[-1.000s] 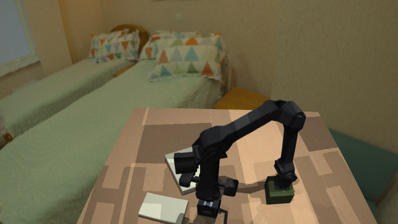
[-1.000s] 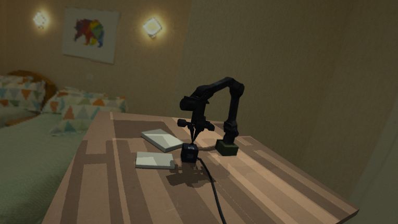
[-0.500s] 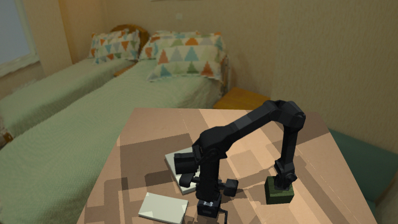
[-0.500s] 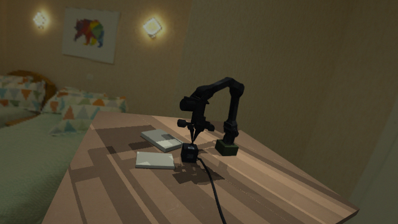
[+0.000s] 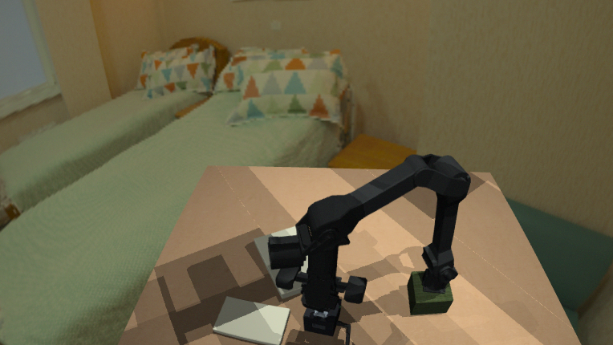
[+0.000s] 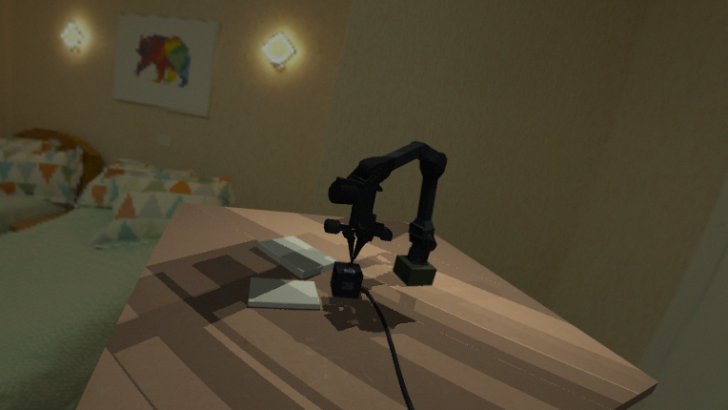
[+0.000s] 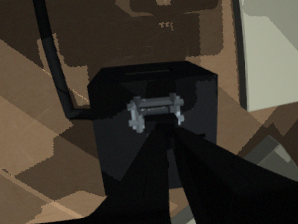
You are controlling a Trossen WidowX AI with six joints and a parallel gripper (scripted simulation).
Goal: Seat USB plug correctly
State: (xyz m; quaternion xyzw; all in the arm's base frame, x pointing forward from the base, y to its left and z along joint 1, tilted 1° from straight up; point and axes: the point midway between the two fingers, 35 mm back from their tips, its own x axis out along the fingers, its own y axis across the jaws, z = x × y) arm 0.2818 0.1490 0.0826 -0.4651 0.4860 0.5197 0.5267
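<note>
Right now my gripper tip is 20 mm above the USB plug. Also, from my gripper tip: silver-framed socket: 50 mm below.
</note>
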